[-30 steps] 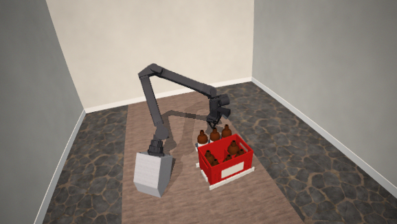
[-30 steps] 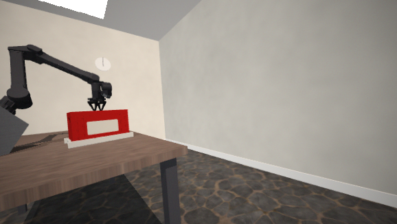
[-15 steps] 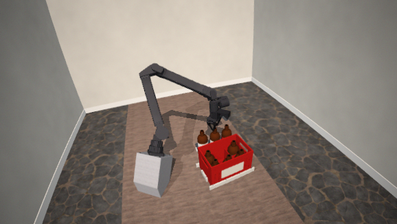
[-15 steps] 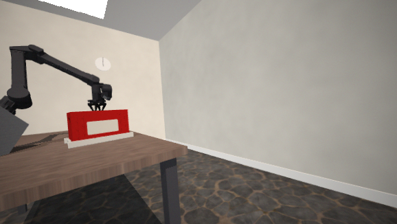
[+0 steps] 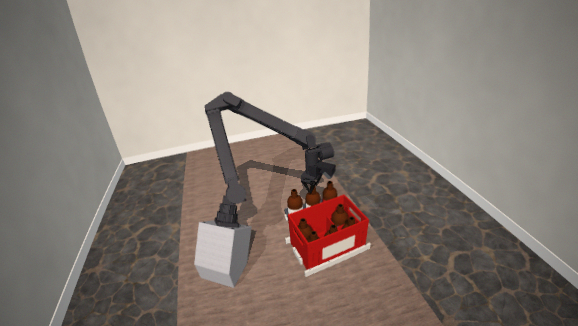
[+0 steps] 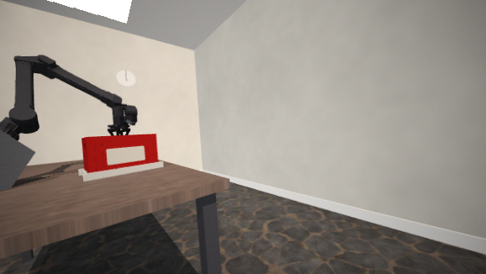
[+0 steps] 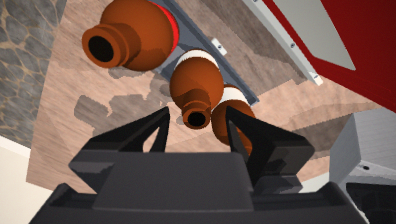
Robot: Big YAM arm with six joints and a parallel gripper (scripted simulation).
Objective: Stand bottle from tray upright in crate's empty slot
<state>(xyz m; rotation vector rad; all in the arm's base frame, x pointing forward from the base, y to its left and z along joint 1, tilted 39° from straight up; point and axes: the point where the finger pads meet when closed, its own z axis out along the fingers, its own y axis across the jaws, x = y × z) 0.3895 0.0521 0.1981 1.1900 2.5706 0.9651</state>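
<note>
The grey tray lies 140 mm below my hand. Also, from my hand: red crate (230 mm to the right, 70 mm below, 10 mm behind).
</note>
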